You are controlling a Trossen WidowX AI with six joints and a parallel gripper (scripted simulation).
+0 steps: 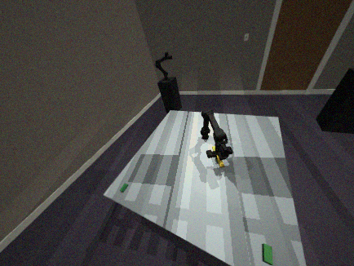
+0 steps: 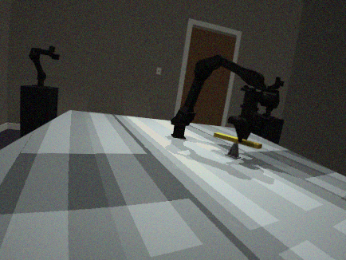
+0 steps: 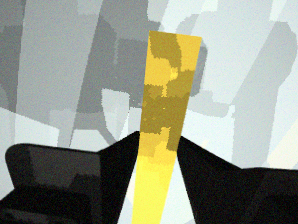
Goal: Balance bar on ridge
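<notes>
The yellow bar is 2 cm behind my gripper tip and 1 cm to the right of it.
</notes>
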